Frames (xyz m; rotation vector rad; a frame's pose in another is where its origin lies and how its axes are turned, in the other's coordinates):
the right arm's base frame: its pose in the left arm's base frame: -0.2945 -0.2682 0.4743 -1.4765 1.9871 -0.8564
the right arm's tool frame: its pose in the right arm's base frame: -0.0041 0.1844 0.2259 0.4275 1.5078 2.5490
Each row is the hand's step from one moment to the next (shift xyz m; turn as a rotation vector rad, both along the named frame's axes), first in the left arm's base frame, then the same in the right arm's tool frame.
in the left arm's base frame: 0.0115 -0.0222 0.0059 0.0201 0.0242 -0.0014
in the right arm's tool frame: -0.0201 0.0155 -0.0040 0.0273 0.0124 -0.0097
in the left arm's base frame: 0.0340 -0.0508 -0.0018 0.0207 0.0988 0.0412
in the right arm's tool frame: -0.0400 0.0462 0.0028 0.0854 -0.0171 -0.0656
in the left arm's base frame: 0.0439 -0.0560 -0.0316 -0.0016 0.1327 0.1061
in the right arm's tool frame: -0.0345 0.0635 0.0289 0.0943 -0.0618 -0.1271
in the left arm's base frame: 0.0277 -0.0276 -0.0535 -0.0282 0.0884 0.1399
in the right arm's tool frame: -0.0051 0.0455 0.0479 0.0378 -0.0821 -0.1415
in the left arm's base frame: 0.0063 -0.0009 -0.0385 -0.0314 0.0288 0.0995
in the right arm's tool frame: 0.0112 0.0148 0.0343 -0.0074 -0.0596 -0.0900
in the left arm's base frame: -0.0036 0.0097 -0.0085 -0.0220 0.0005 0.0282
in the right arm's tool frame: 0.0107 -0.0041 0.0069 -0.0120 -0.0270 -0.0201
